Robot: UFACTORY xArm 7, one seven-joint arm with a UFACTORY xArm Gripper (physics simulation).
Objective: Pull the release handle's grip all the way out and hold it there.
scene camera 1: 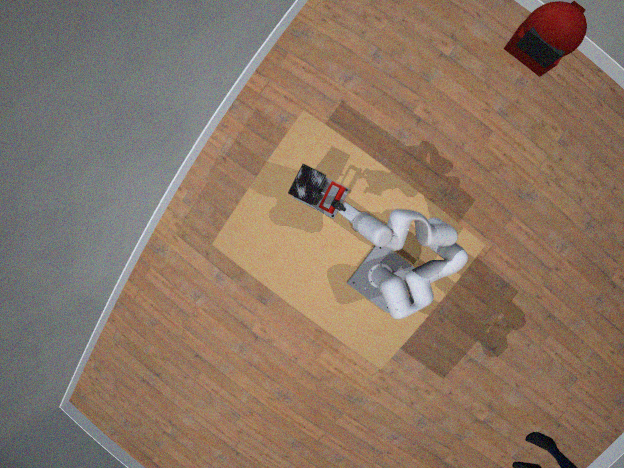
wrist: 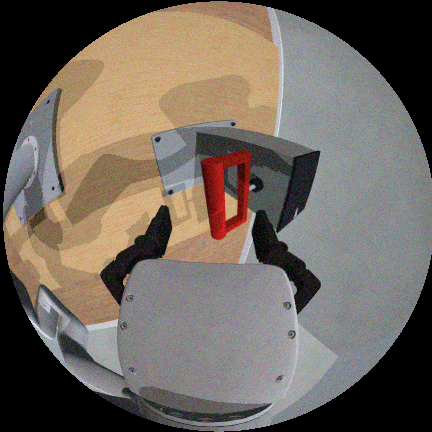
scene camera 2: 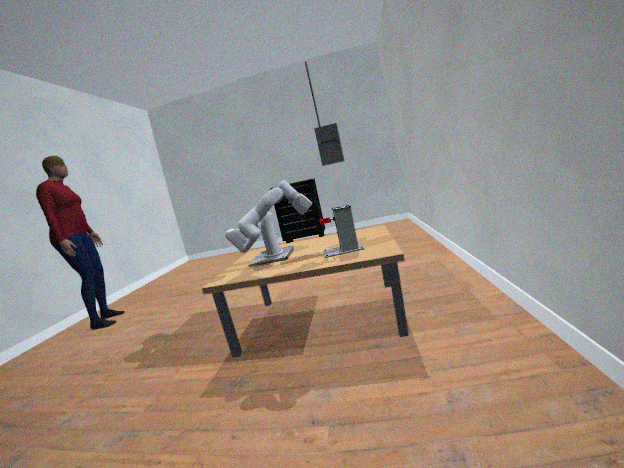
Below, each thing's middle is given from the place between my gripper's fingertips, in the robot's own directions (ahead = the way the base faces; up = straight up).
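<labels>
So you can picture it, the grey base plate [wrist: 176, 151] is 240 mm below my hand, 130 mm ahead of it and 20 mm to the right of it.
</labels>
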